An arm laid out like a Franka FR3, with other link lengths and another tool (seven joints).
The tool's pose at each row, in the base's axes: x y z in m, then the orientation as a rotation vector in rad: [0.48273 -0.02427 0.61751 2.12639 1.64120 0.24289]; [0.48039 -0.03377 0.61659 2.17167 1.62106 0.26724]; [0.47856 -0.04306 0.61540 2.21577 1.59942 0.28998]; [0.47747 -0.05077 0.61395 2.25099 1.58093 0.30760]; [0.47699 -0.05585 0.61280 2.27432 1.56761 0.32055]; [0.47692 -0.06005 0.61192 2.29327 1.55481 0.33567]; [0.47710 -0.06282 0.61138 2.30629 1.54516 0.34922]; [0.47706 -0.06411 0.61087 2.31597 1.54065 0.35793]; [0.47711 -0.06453 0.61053 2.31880 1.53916 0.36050]
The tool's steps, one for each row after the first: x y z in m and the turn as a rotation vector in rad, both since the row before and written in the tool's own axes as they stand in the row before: [-0.00958 -0.00057 0.00212 0.01282 0.02076 0.03627]; [-0.00926 0.00008 0.00232 0.01255 0.01908 0.03584]; [-0.00754 0.00054 0.00236 0.01012 0.01465 0.02890]; [-0.00489 0.00064 0.00175 0.00603 0.01019 0.01975]; [-0.00393 0.00092 0.00146 0.00270 0.01044 0.01762]; [-0.00251 0.00086 0.00098 0.00062 0.00888 0.01293]; [-0.00122 0.00021 0.00063 0.00223 0.00680 0.00805]; [-0.00038 0.00005 0.00039 0.00057 0.00194 0.00244]
